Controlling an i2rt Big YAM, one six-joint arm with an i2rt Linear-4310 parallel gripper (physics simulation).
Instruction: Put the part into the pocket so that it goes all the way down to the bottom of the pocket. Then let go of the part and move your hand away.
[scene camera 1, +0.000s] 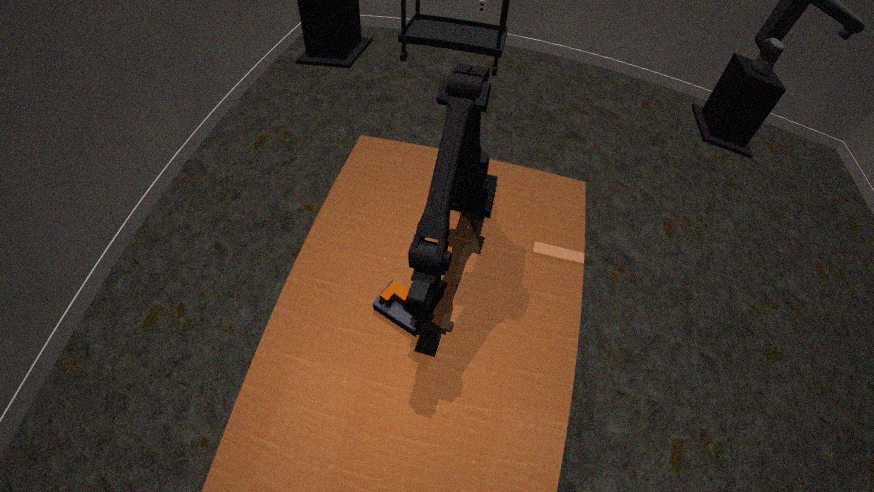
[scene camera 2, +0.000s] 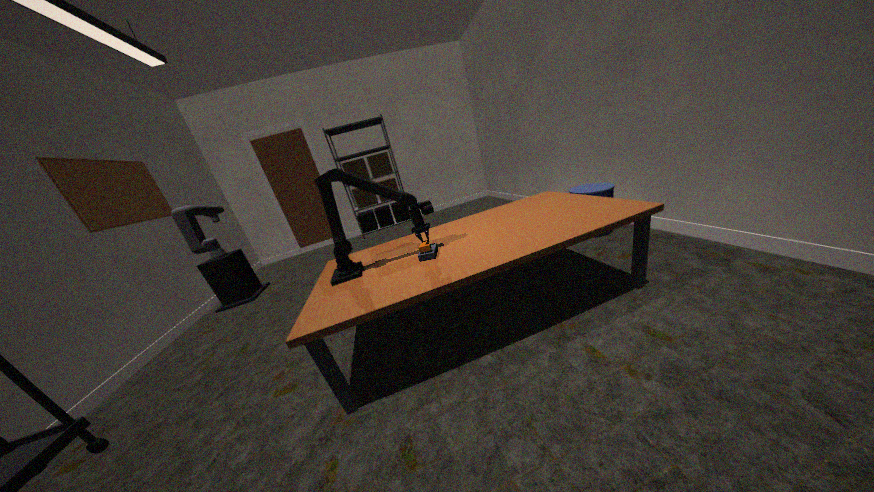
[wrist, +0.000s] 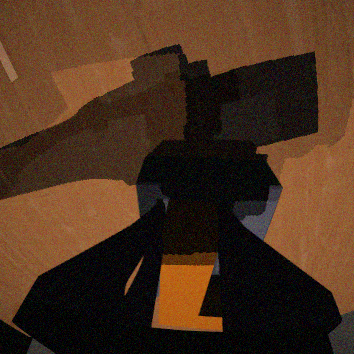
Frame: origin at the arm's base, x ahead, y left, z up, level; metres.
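Seen in the pictures: gripper, fingertip midpoint: (scene camera 2: 426, 242) (wrist: 191, 211); arm's base at its link origin: (scene camera 1: 470, 189) (scene camera 2: 347, 270).
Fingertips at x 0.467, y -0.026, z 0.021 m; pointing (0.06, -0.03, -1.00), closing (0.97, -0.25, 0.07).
Observation:
Pixels of each thing's top centre, then the offset from my fingertips to it. Level surfaces: height alone.
- orange part at its top centre: (wrist: 205, 302) (scene camera 1: 402, 299) (scene camera 2: 425, 242) 0.007 m back, 0.059 m right, 0.025 m up
- grey-blue pocket block at its top centre: (wrist: 201, 258) (scene camera 1: 402, 304) (scene camera 2: 427, 248) 0.009 m back, 0.062 m right, 0.013 m down
- wooden table at its surface level: 0.049 m down
The orange part (scene camera 1: 394, 290) (scene camera 2: 425, 246) (wrist: 184, 295) has a stepped outline and sits at the grey-blue pocket block (scene camera 1: 394, 312) (scene camera 2: 427, 256) (wrist: 271, 210) on the table. In scene camera 1 it stands above the block's rim at the left side. My gripper (scene camera 2: 425, 240) (wrist: 191, 211) is shut on the orange part, with a dark finger on each side of it in the wrist view. In scene camera 1 the arm's wrist hides the fingers and part of the block. How deep the part sits in the pocket cannot be told, as its lower side is hidden.
The wooden table (scene camera 1: 342, 391) (scene camera 2: 538, 226) carries the arm's base at one end. A pale strip (scene camera 1: 558, 251) lies near the table's right edge in scene camera 1. Another arm on a dark pedestal (scene camera 1: 743, 100) (scene camera 2: 232, 278) stands away from the table. A shadow crosses the table beside the block.

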